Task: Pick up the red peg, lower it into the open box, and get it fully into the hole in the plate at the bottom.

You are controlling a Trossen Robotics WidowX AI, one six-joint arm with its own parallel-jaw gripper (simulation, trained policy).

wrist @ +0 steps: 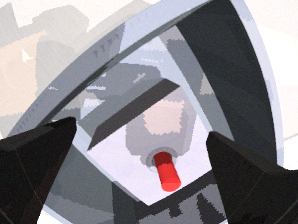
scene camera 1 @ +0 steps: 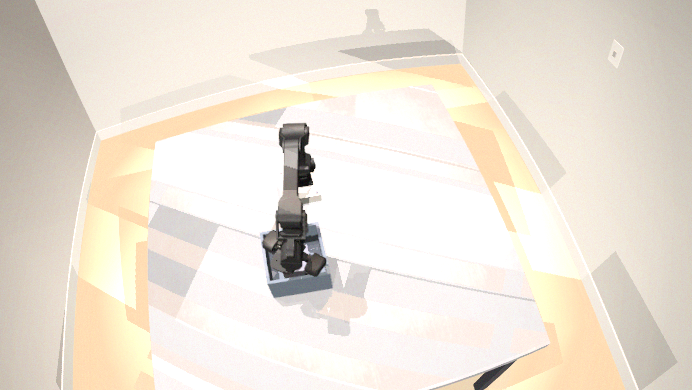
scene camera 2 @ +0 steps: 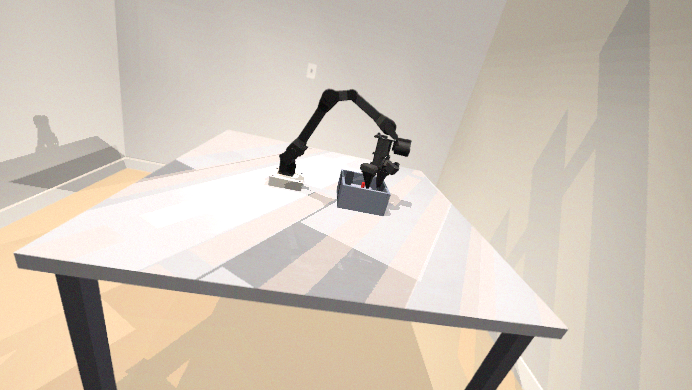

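Grey box (scene camera 1: pixel 279 286), also (wrist: pixel 221 62) and (scene camera 2: pixel 375 201). White plate (wrist: pixel 162 119). My gripper (scene camera 1: pixel 294 267), also (wrist: pixel 142 131) and (scene camera 2: pixel 372 188).
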